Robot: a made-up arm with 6 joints. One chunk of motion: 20 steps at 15 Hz.
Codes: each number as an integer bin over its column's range. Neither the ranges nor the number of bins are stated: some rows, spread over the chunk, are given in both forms.
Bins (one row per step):
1: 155 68 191 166 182 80
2: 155 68 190 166 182 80
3: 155 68 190 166 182 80
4: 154 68 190 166 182 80
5: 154 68 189 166 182 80
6: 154 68 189 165 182 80
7: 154 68 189 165 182 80
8: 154 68 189 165 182 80
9: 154 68 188 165 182 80
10: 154 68 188 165 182 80
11: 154 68 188 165 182 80
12: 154 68 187 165 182 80
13: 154 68 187 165 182 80
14: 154 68 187 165 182 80
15: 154 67 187 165 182 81
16: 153 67 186 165 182 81
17: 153 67 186 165 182 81
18: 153 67 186 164 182 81
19: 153 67 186 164 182 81
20: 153 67 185 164 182 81
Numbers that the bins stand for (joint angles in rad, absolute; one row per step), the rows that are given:
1: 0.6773 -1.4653 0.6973 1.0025 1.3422 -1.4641
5: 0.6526 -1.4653 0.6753 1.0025 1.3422 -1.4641
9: 0.6526 -1.4653 0.6643 0.9765 1.3422 -1.4641
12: 0.6526 -1.4653 0.6533 0.9765 1.3422 -1.4641
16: 0.6280 -1.4900 0.6424 0.9765 1.3422 -1.4333
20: 0.6280 -1.4900 0.6314 0.9504 1.3422 -1.4333
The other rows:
2: 0.6773 -1.4653 0.6863 1.0025 1.3422 -1.4641
3: 0.6773 -1.4653 0.6863 1.0025 1.3422 -1.4641
4: 0.6526 -1.4653 0.6863 1.0025 1.3422 -1.4641
6: 0.6526 -1.4653 0.6753 0.9765 1.3422 -1.4641
7: 0.6526 -1.4653 0.6753 0.9765 1.3422 -1.4641
8: 0.6526 -1.4653 0.6753 0.9765 1.3422 -1.4641
10: 0.6526 -1.4653 0.6643 0.9765 1.3422 -1.4641
11: 0.6526 -1.4653 0.6643 0.9765 1.3422 -1.4641
13: 0.6526 -1.4653 0.6533 0.9765 1.3422 -1.4641
14: 0.6526 -1.4653 0.6533 0.9765 1.3422 -1.4641
15: 0.6526 -1.4900 0.6533 0.9765 1.3422 -1.4333
17: 0.6280 -1.4900 0.6424 0.9765 1.3422 -1.4333
18: 0.6280 -1.4900 0.6424 0.9504 1.3422 -1.4333
19: 0.6280 -1.4900 0.6424 0.9504 1.3422 -1.4333

